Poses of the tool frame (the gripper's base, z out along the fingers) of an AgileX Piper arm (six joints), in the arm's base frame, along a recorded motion.
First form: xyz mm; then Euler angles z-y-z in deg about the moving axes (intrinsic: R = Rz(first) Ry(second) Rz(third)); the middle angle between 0 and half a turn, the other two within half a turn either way.
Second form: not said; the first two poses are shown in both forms.
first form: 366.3 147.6 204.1 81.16 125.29 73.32
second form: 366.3 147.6 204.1 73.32 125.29 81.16
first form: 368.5 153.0 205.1 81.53 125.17 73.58
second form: 368.5 153.0 205.1 73.58 125.17 81.53
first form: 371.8 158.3 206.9 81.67 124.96 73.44
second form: 371.8 158.3 206.9 73.44 124.96 81.67
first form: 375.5 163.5 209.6 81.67 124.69 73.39
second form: 375.5 163.5 209.6 73.39 124.69 81.67
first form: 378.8 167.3 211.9 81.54 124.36 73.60
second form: 378.8 167.3 211.9 73.60 124.36 81.54
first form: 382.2 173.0 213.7 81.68 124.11 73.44
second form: 382.2 173.0 213.7 73.44 124.11 81.68
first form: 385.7 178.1 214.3 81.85 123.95 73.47
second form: 385.7 178.1 214.3 73.47 123.95 81.85
